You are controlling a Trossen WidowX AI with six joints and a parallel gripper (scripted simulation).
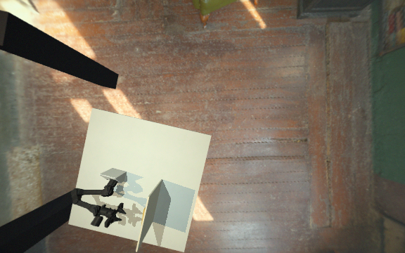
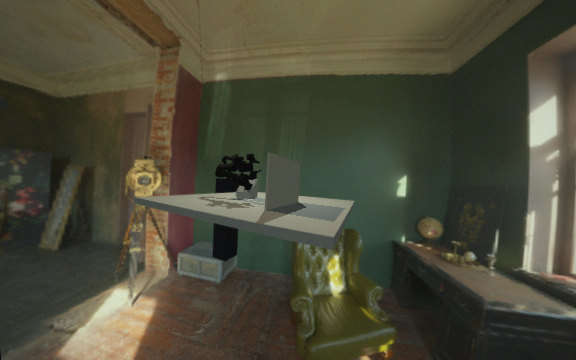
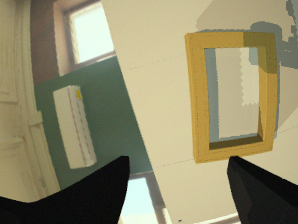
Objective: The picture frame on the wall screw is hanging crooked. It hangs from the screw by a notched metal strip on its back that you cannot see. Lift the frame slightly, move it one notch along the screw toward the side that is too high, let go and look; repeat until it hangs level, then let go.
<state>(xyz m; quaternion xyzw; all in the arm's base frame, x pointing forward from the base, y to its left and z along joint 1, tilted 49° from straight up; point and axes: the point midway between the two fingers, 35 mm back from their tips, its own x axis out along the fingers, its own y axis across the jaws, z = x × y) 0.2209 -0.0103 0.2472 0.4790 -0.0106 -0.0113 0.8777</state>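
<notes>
The yellow picture frame lies 17 cm ahead of my gripper tip, 2 cm to the left of it and 9 cm below it. The rest, counted from my gripper tip: cream wall panel: 18 cm ahead, 3 cm to the left, 10 cm below.
</notes>
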